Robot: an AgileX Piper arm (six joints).
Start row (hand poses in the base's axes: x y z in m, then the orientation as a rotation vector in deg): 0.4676, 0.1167, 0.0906, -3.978, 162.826, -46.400
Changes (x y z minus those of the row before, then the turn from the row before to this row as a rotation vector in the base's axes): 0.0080, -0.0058, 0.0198, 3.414, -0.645, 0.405; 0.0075, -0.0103, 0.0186, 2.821, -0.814, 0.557; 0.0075, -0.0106, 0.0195, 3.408, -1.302, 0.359; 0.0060, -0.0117, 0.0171, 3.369, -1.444, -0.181; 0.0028, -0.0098, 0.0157, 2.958, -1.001, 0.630; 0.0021, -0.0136, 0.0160, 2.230, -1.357, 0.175; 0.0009, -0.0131, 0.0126, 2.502, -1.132, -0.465; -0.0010, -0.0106, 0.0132, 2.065, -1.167, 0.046; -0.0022, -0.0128, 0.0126, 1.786, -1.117, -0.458; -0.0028, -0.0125, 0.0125, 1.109, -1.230, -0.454; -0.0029, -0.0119, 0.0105, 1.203, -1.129, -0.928; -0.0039, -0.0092, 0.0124, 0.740, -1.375, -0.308; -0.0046, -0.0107, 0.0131, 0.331, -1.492, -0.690; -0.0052, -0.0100, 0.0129, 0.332, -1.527, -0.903; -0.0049, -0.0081, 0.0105, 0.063, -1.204, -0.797; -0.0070, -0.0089, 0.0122, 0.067, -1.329, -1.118
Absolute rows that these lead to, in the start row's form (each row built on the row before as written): 0.4756, 0.1109, 0.1104, -3.805, 163.360, -41.325; 0.4831, 0.1006, 0.1290, -3.869, 163.370, -37.050; 0.4906, 0.0900, 0.1485, -3.391, 163.008, -31.933; 0.4966, 0.0783, 0.1656, -2.121, 162.453, -27.007; 0.4994, 0.0685, 0.1813, -2.194, 161.992, -22.577; 0.5015, 0.0549, 0.1973, -1.703, 161.019, -19.279; 0.5024, 0.0418, 0.2099, -0.302, 160.311, -15.795; 0.5014, 0.0312, 0.2231, 0.276, 159.406, -12.824; 0.4992, 0.0184, 0.2357, 1.472, 158.503, -10.396; 0.4964, 0.0059, 0.2482, 2.485, 157.393, -8.913; 0.4935, -0.0060, 0.2587, 4.154, 156.379, -7.451; 0.4896, -0.0152, 0.2711, 4.843, 155.064, -6.438; 0.4850, -0.0259, 0.2842, 5.920, 153.588, -6.091; 0.4798, -0.0359, 0.2971, 7.266, 152.063, -5.810; 0.4749, -0.0440, 0.3076, 8.362, 150.834, -5.880; 0.4679, -0.0529, 0.3198, 9.869, 149.456, -6.039
